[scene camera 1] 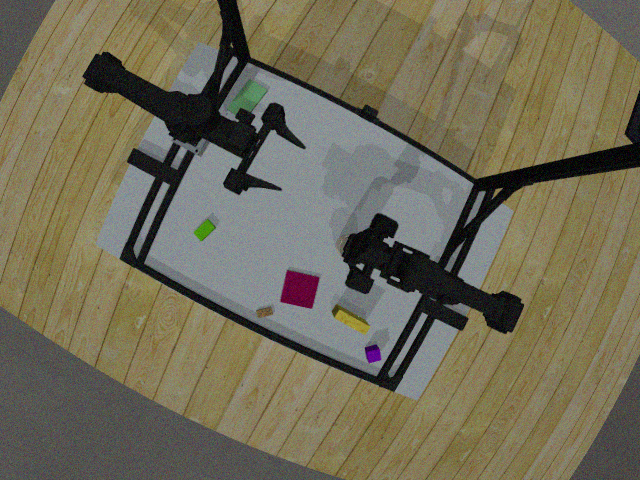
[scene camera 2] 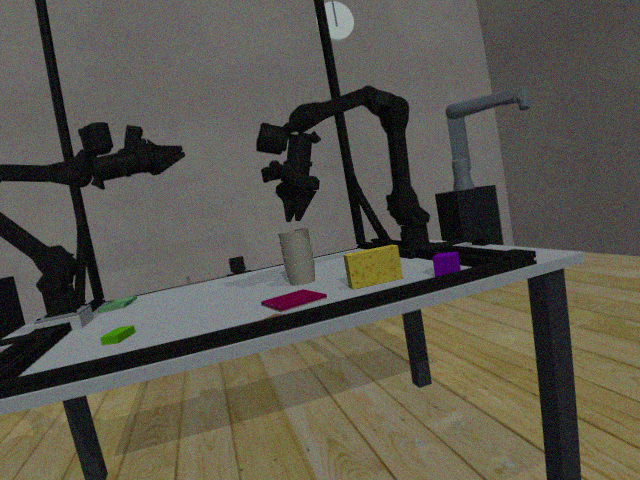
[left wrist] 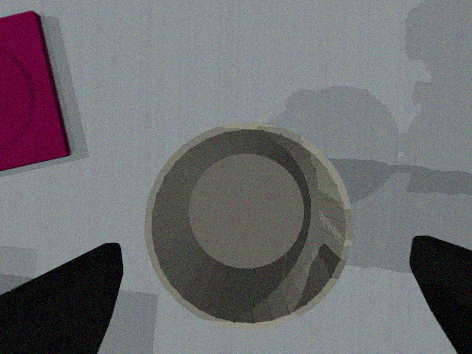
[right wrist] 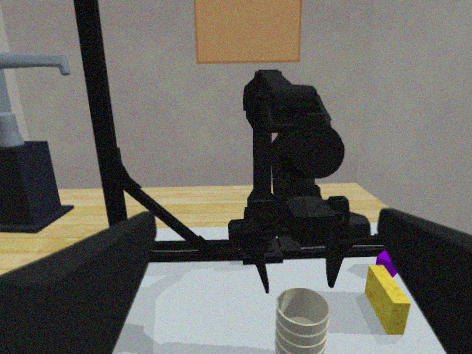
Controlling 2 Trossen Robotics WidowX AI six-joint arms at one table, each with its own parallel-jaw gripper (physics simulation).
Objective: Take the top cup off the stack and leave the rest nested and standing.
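Frame: origin at the left arm's base, x ahead, y left, z up, level; metres.
Seen in the pictures: left gripper, fingertip midpoint: [scene camera 2: 292,221] [left wrist: 266,253] [right wrist: 299,289]; right gripper, fingertip midpoint: [scene camera 1: 293,168] [scene camera 2: 183,151] [right wrist: 266,220]; left arm's base, origin of the base link: [scene camera 2: 416,245]; right arm's base, origin of the base link: [scene camera 1: 192,133] [scene camera 2: 63,312].
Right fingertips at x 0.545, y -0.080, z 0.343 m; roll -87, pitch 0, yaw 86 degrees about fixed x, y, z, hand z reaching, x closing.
Note:
Offsets run from my right fingertips to a thing's top centre. "spot": to the spot under its first point.
A stack of nested beige cups [scene camera 2: 298,258] [left wrist: 247,210] [right wrist: 302,336] stands upright on the table; several rims show in the right wrist view. In scene camera 1 my left gripper hides most of it. My left gripper [scene camera 1: 361,253] [scene camera 2: 293,221] [left wrist: 266,253] [right wrist: 299,289] points down, open and empty, with its fingertips a little above the top rim. In the left wrist view the round mouth lies between the two spread fingers, apart from both. My right gripper [scene camera 1: 293,168] [scene camera 2: 182,151] is open and empty, level above the table at the left.
A crimson square {spot: 0.356 m down, 0.138 m back, 0.265 m left} [scene camera 1: 299,288] [scene camera 2: 294,299] [left wrist: 25,95] lies near the stack. A yellow sponge {0.295 m down, 0.314 m back, 0.286 m left} [scene camera 1: 351,319] [scene camera 2: 373,267] [right wrist: 387,302] and purple cube {0.325 m down, 0.436 m back, 0.368 m left} [scene camera 1: 372,353] [scene camera 2: 446,264] stand to the right. A lime block {0.350 m down, 0.195 m ahead, 0.224 m left} [scene camera 1: 204,229] [scene camera 2: 118,335], pale green block {0.355 m down, 0.251 m ahead, 0.195 m right} [scene camera 1: 248,97] and small brown block {0.357 m down, 0.071 m back, 0.379 m left} [scene camera 1: 264,312] lie farther off.

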